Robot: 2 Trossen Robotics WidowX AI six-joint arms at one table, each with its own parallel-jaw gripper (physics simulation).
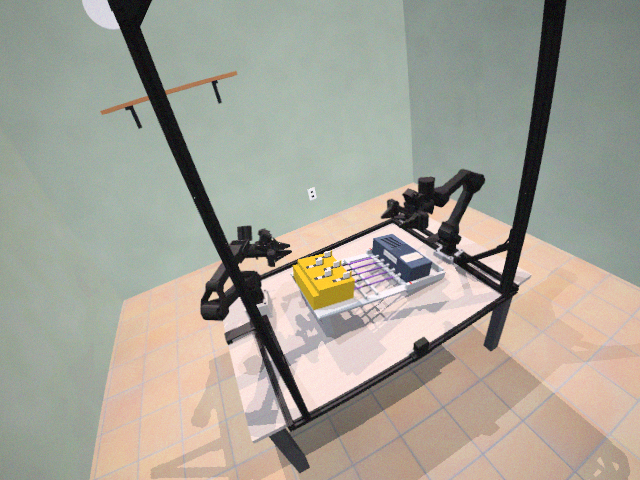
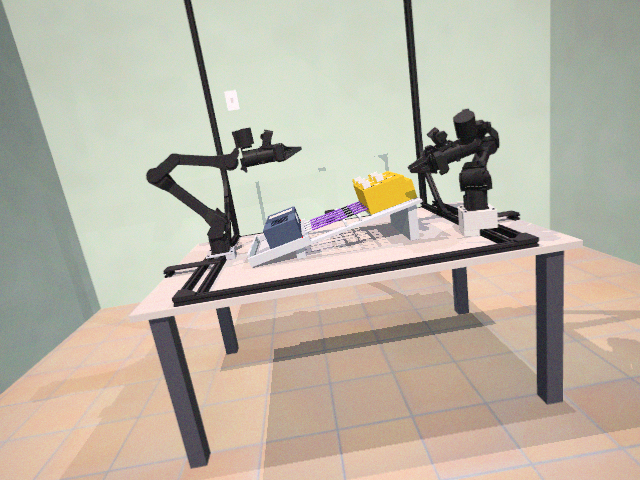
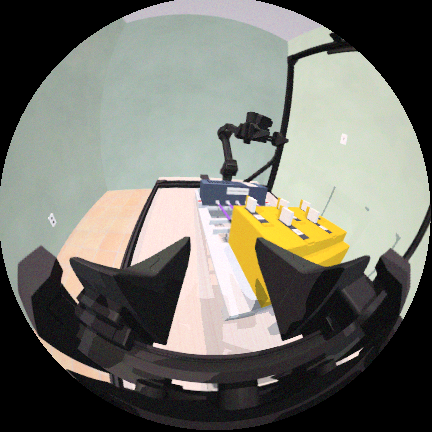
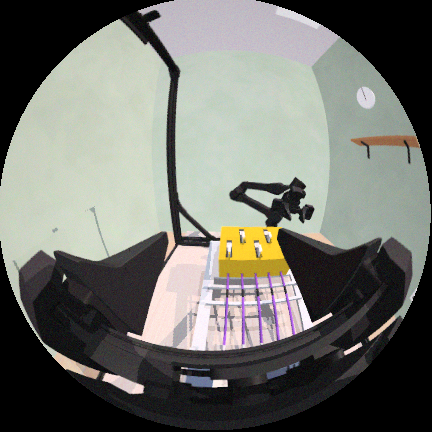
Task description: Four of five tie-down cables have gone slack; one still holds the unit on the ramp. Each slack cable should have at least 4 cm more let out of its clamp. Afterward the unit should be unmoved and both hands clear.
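The yellow clamp block (image 1: pixel 330 297) (image 2: pixel 392 196) (image 3: pixel 250 240) (image 4: pixel 250 267) sits on the ramp's high end, with several upright white levers (image 3: pixel 286 216) on top. Purple cables (image 1: pixel 369 268) (image 2: pixel 338 215) (image 4: pixel 243 310) run down to the dark blue unit (image 1: pixel 418 269) (image 2: pixel 284 227) (image 3: pixel 210 191) at the low end of the white ramp (image 2: pixel 279 255) (image 4: pixel 201 325). Cable slack is too small to judge. My left gripper (image 1: pixel 287 249) (image 2: pixel 410 167) (image 3: pixel 223 242) is partly open, empty, beyond the block's high end. My right gripper (image 1: pixel 385 212) (image 2: pixel 299 149) (image 4: pixel 224 235) is open and empty, above and apart from the unit.
A black frame with tall posts (image 1: pixel 196 186) (image 2: pixel 413 93) (image 4: pixel 172 150) surrounds the table (image 1: pixel 356 356). A small black box (image 1: pixel 421 345) is on the frame's near rail. Thin white crossbars span the ramp beneath the cables. The ramp's high end stands on a leg (image 2: pixel 412 224).
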